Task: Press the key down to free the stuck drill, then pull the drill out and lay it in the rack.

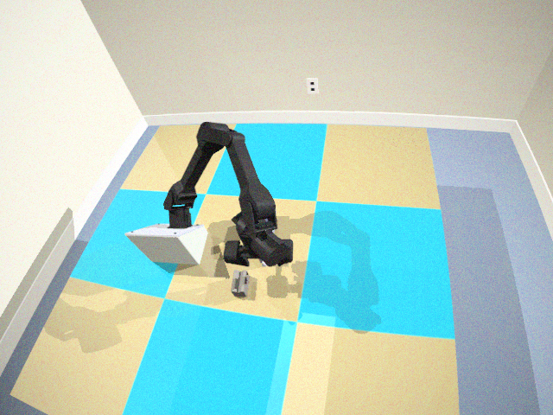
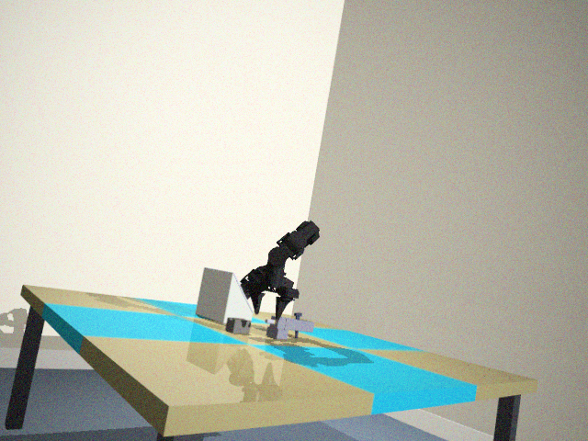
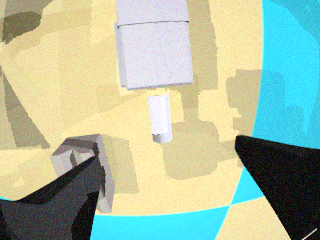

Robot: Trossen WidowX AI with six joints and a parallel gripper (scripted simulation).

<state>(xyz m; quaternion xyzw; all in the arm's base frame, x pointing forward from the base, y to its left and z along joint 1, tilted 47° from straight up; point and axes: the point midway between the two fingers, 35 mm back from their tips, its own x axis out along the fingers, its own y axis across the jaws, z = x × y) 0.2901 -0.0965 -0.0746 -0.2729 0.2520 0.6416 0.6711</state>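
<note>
My gripper tip is 7 cm to the right of the drill and 2 cm above it. Also, from my gripper tip: lavender grey block (13 cm to the left, 3 cm below); then grey rack (8 cm behind, 4 cm to the right, 4 cm below); then dark blue key (15 cm to the left, 1 cm below).
</note>
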